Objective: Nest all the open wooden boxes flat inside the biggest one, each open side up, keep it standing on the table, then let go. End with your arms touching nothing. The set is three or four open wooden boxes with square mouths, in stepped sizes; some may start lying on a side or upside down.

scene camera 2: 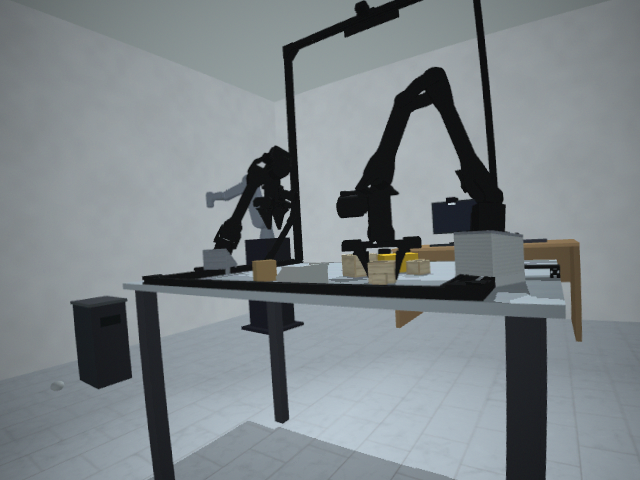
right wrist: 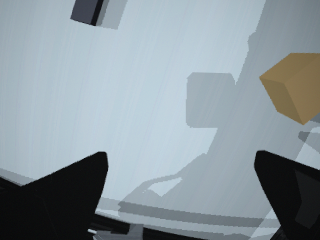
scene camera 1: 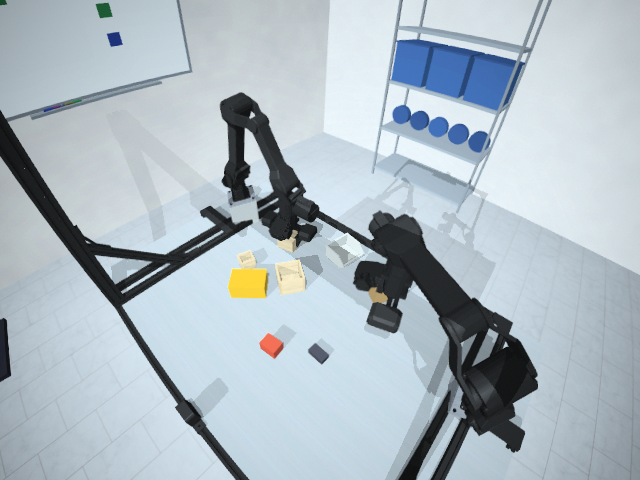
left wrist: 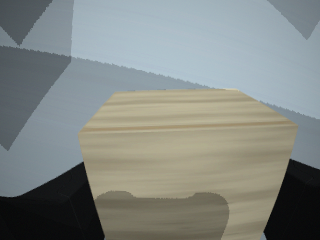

Scene:
left gripper: scene camera 2; scene camera 1 289, 243; left wrist; not seen in the right wrist view (out of frame)
right gripper: scene camera 2; right wrist; scene camera 1 384, 311; not seen in the left wrist view (out of frame)
same spot on left gripper: (left wrist: 66, 200) = (scene camera 2: 368, 257)
same spot on right gripper: (right wrist: 69, 196) = (scene camera 2: 280, 218)

